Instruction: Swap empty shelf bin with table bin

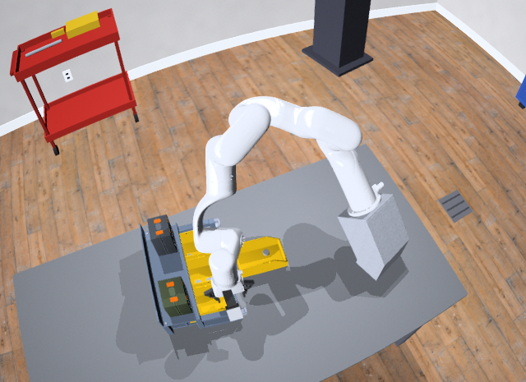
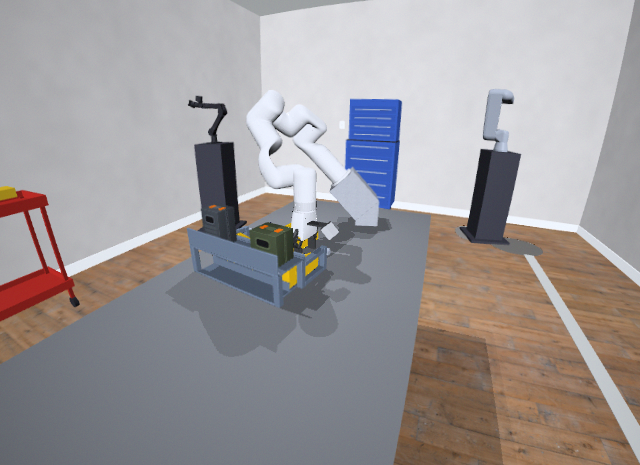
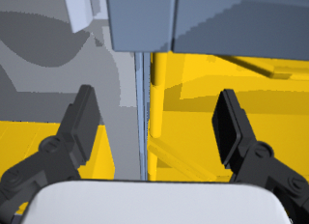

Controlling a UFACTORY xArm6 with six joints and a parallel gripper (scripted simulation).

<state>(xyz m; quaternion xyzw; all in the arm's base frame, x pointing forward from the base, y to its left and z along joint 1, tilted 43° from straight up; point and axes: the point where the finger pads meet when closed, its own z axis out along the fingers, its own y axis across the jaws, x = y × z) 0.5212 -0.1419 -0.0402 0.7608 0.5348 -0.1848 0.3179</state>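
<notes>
My hand is 5 cm past the shelf lip, 10 cm to the left of it and 5 cm above it. Also, from my hand: olive box: 17 cm ahead, 6 cm to the right, 9 cm above; then dark grey box: 8 cm ahead, 28 cm to the right, 10 cm above.
</notes>
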